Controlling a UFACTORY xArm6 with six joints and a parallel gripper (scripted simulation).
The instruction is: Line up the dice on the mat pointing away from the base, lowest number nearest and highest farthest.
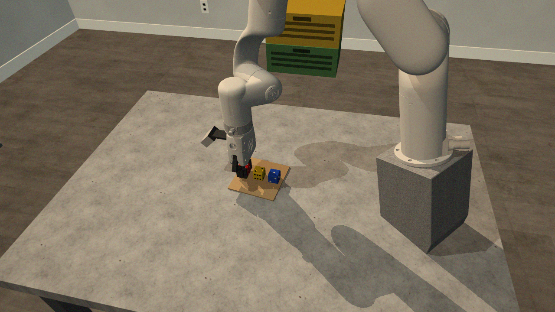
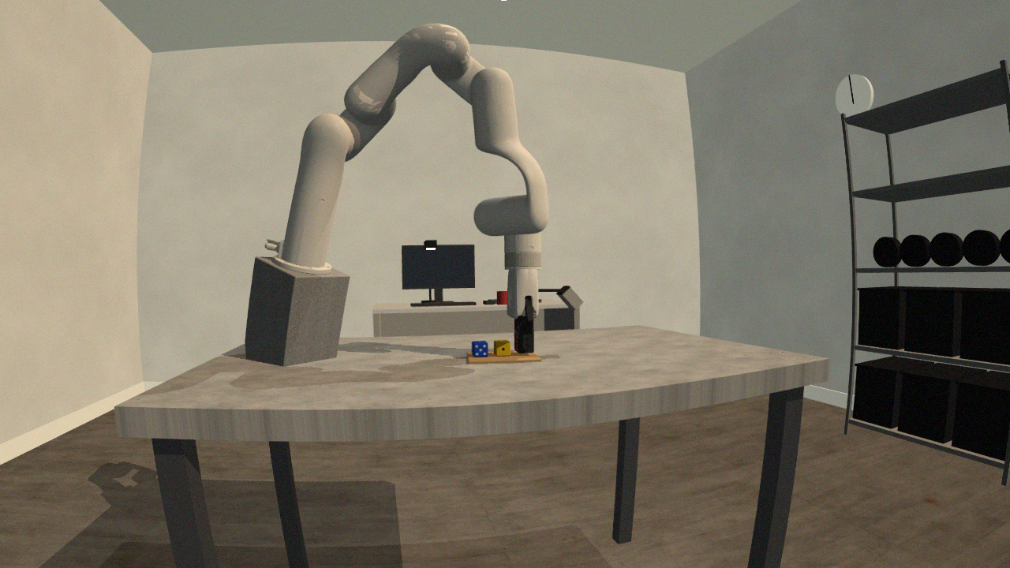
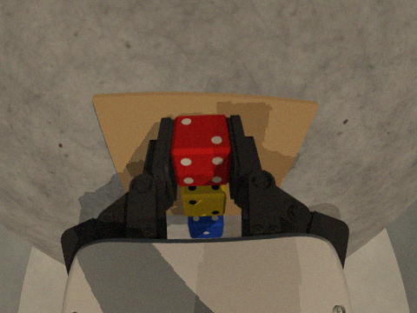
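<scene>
Right now the red die is 1 cm below my hand. From my hand the other things lie so: yellow die (5 cm behind, 1 cm below); blue die (9 cm behind, 1 cm below); mat (5 cm behind, 3 cm below).
</scene>
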